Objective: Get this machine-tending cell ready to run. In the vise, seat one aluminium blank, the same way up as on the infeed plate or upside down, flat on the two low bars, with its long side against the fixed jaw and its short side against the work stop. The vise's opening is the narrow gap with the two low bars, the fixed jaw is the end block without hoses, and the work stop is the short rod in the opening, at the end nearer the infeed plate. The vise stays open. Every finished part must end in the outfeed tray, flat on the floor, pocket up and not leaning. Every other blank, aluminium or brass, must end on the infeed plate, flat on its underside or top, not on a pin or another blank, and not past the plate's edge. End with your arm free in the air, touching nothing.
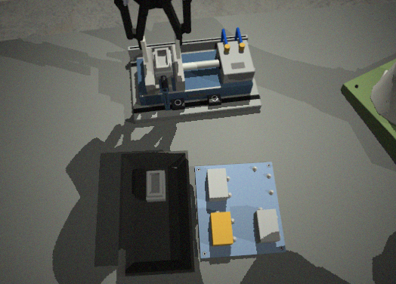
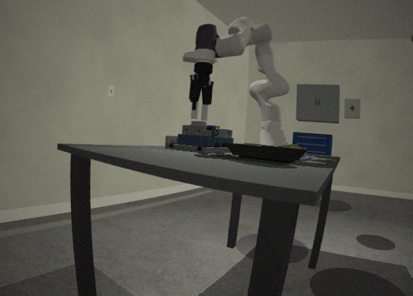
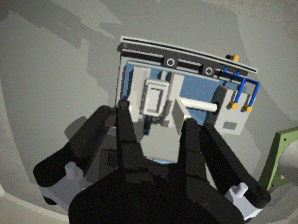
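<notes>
The moving jaw lies 70 mm below my hand and 30 mm behind it. From my hand the other things lie so: work stop (60 mm below, 50 mm to the left); fixed jaw (70 mm below, 30 mm ahead, 10 mm to the left); vise (110 mm below, 70 mm behind).
</notes>
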